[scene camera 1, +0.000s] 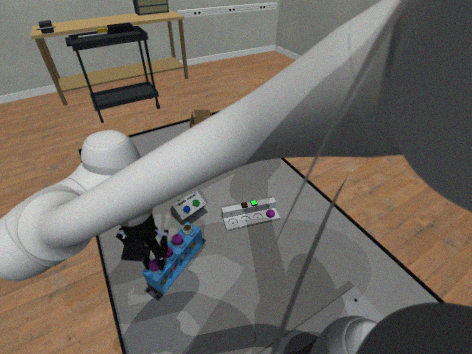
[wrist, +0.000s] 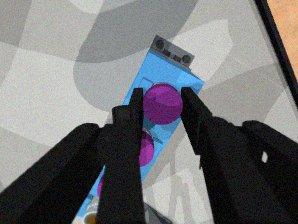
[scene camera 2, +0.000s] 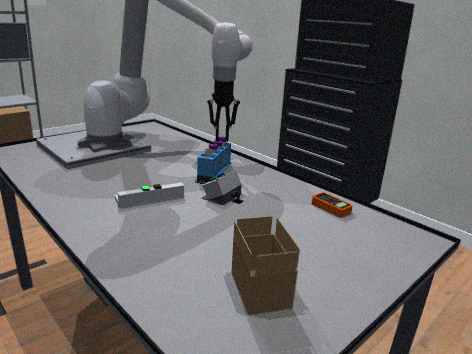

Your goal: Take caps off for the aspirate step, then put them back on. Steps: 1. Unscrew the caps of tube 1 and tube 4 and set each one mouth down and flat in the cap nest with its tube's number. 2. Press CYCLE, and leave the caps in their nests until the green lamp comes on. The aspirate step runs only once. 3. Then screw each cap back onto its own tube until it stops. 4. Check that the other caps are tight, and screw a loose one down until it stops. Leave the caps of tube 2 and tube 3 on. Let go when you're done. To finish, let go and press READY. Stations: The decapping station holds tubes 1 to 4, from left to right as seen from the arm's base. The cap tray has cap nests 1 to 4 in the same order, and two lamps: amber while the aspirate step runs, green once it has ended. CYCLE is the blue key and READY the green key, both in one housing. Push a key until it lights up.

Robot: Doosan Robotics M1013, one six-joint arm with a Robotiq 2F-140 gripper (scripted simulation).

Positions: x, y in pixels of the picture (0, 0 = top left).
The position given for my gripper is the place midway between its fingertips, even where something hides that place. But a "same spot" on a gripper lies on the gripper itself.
Scene:
My gripper shows in scene camera 1, in the wrist view and in scene camera 2 (221, 140). One and the same spot on my gripper: (scene camera 1: 160, 251) is (wrist: 107, 151).

